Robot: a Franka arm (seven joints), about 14 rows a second.
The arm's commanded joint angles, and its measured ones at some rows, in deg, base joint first. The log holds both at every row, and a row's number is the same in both.
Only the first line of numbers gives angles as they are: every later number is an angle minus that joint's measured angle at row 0.
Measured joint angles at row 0:
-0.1 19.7 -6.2 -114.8 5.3 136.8 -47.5
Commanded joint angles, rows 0 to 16:
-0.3 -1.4 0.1 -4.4 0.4 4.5 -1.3
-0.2 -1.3 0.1 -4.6 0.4 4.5 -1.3
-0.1 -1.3 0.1 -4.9 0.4 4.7 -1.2
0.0 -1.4 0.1 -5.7 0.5 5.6 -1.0
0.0 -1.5 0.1 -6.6 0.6 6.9 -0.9
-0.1 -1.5 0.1 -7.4 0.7 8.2 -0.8
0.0 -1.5 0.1 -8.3 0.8 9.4 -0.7
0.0 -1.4 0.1 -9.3 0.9 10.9 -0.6
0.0 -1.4 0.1 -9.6 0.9 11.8 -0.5
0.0 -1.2 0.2 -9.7 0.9 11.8 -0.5
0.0 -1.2 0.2 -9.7 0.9 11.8 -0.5
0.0 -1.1 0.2 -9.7 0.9 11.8 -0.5
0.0 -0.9 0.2 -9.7 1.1 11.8 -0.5
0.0 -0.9 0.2 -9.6 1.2 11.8 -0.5
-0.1 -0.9 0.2 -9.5 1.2 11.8 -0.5
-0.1 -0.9 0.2 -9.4 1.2 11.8 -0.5
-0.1 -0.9 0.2 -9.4 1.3 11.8 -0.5
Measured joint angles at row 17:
0.0 0.0 0.1 -7.8 0.0 9.2 0.5
